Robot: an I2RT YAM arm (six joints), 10 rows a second.
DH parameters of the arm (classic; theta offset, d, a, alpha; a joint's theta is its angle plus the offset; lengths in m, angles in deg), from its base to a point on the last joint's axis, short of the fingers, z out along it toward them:
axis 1: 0 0.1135 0.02 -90
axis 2: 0 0 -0.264 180
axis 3: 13.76 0 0.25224 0
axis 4: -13.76 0 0.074 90
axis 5: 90 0 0 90
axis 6: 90 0.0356 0 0
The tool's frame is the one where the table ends.
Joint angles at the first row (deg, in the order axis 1, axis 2, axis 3, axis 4, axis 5, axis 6):
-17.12, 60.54, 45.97, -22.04, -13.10, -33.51
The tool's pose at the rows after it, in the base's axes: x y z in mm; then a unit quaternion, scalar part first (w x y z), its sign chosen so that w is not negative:
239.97, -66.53, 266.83, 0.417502, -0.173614, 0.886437, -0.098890
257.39, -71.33, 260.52, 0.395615, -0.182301, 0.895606, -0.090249
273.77, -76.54, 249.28, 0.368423, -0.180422, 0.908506, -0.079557
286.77, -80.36, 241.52, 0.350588, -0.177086, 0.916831, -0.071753
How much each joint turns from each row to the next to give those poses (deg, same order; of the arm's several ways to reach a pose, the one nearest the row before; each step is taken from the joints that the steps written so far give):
-0.01, 5.81, 2.46, -0.18, 1.62, -0.43
0.11, 5.34, 2.88, -0.60, -0.08, -1.07
0.01, 5.39, 2.41, -0.67, 0.43, -0.05
0.07, 4.08, 2.17, -0.47, 0.32, 0.29

